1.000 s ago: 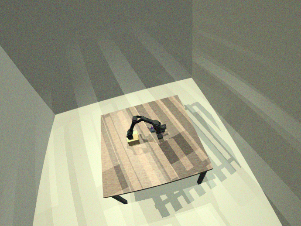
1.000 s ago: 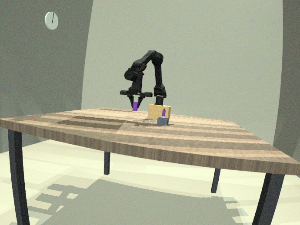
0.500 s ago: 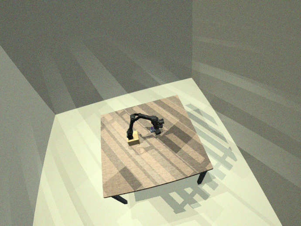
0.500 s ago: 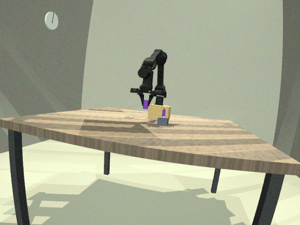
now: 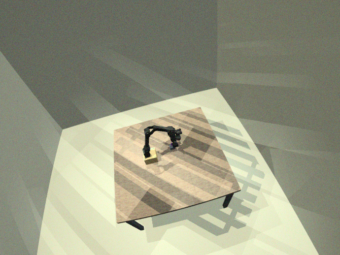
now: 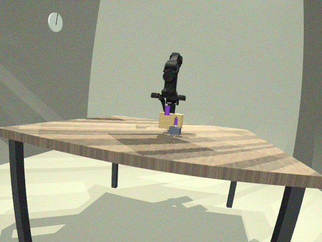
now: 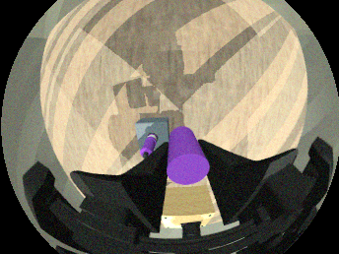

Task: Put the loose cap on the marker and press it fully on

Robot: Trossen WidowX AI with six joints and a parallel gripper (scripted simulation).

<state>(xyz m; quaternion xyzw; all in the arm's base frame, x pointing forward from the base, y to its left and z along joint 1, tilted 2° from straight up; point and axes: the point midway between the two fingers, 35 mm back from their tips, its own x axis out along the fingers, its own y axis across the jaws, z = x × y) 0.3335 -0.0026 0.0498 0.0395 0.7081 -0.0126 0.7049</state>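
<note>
Right now the purple marker is 2 cm behind my gripper tip, 5 cm to the left of it and 5 cm below it. Round my gripper tip: purple cap: 1 cm above; grey-blue holder block: 2 cm behind, 5 cm to the left, 10 cm below.
</note>
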